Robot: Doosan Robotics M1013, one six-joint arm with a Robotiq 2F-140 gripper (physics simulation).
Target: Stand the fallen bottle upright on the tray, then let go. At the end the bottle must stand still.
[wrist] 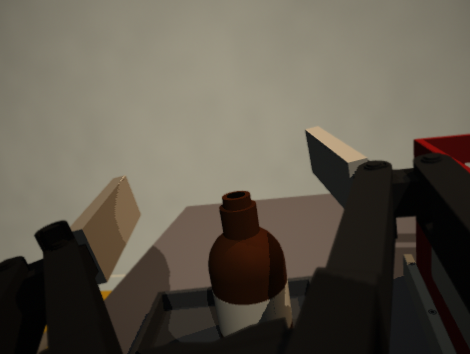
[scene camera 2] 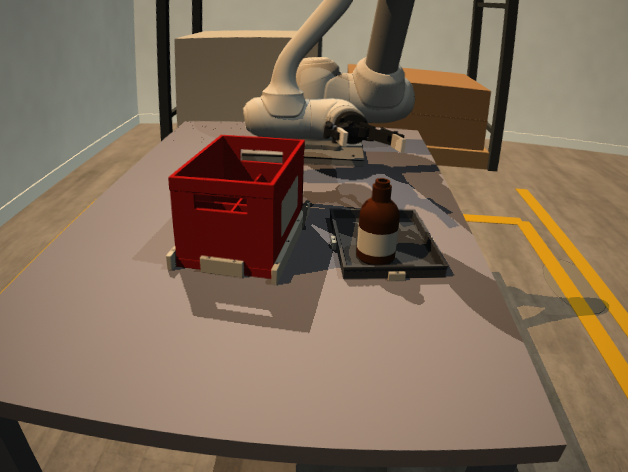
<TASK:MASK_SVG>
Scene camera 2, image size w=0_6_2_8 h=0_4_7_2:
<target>gripper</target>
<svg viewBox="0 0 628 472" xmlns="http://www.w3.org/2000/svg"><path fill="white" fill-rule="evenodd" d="M325 123L323 138L333 137L332 143L339 143L342 147L346 147L347 144L358 144L365 140L391 145L392 148L400 153L405 151L405 135L399 134L398 131L387 130L384 127L378 130L375 126L368 125L365 117L355 111L341 113L336 118L335 123L330 121Z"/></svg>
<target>brown bottle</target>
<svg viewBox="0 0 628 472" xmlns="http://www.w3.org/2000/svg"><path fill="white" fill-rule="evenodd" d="M377 178L373 184L372 197L365 201L360 209L356 255L364 263L385 265L392 262L395 258L400 213L395 202L391 200L392 186L390 185L390 180Z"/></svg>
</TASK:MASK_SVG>
